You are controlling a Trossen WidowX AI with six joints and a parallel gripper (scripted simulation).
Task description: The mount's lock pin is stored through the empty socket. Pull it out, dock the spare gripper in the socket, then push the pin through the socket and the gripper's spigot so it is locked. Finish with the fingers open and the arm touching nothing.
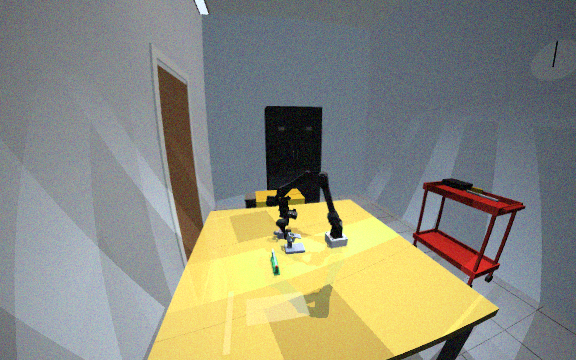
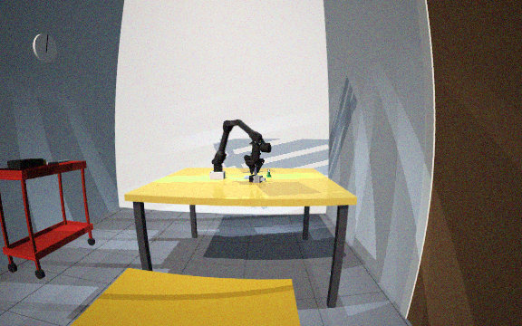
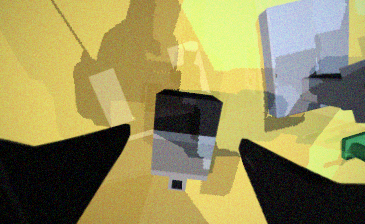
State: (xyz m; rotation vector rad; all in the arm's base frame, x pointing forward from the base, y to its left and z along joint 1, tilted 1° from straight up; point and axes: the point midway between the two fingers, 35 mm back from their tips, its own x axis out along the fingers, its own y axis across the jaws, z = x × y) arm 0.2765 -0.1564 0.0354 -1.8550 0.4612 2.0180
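My gripper tip is now 3 cm above the spare gripper, 2 cm short of it and 1 cm to the left of it. From my gripper tip the other things lie so: green bracket: 25 cm to the left, 12 cm ahead, 3 cm below; mount: 14 cm to the left, 1 cm below, 1 cm behind.
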